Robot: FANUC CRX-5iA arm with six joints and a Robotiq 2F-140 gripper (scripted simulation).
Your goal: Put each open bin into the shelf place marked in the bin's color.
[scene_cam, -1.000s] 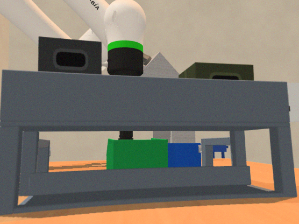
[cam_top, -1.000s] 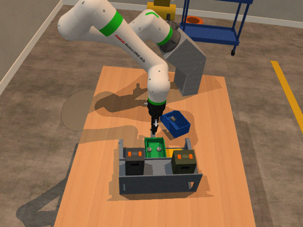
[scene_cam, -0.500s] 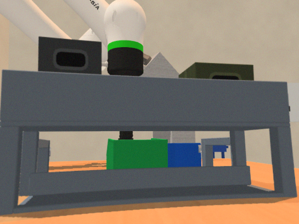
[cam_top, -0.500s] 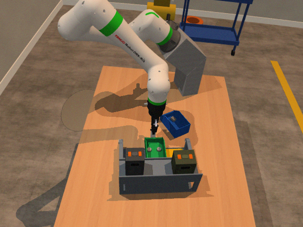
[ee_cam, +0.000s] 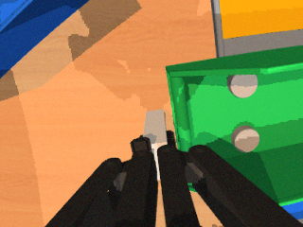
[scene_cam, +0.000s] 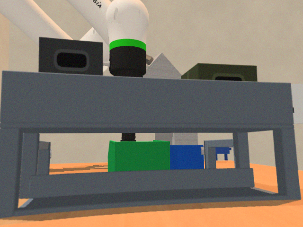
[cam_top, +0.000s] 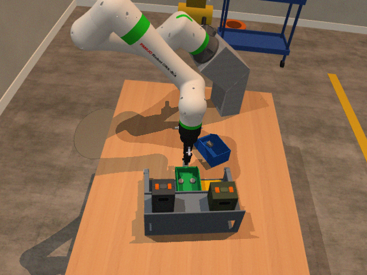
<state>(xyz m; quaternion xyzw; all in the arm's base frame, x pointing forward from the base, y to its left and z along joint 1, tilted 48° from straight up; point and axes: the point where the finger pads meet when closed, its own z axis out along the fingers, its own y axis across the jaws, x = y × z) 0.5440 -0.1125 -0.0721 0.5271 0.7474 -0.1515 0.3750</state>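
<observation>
The green bin is 10 cm ahead of my hand and 2 cm to the left of it. From my hand the other things lie so: black box (27 cm ahead, 7 cm to the right, 11 cm above); then olive box (23 cm ahead, 16 cm to the left, 10 cm above); then blue bin (13 cm behind, 12 cm to the left, 1 cm below).
</observation>
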